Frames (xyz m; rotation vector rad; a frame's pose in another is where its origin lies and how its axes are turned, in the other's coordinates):
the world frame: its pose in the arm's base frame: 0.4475 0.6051 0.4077 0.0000 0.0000 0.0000
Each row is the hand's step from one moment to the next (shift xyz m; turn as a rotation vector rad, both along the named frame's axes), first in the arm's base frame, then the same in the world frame.
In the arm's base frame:
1: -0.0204 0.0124 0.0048 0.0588 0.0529 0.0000
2: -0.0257 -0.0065 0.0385 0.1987 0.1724 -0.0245
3: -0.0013 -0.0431 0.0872 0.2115 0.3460 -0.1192
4: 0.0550 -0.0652 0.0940 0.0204 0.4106 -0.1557
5: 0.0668 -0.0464 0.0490 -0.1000 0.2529 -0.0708
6: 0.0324 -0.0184 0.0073 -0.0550 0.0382 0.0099
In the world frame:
1: -0.0204 0.0124 0.0048 0.0588 0.0529 0.0000
2: -0.0257 -0.0065 0.0385 0.1987 0.1724 -0.0245
3: -0.0013 -0.0431 0.0872 0.2115 0.3460 -0.1192
4: 0.0550 -0.0652 0.0940 0.0204 0.4106 -0.1557
5: 0.0668 -0.0464 0.0490 -0.1000 0.2529 -0.0708
6: 0.0324 -0.0184 0.0073 -0.0550 0.0382 0.0099

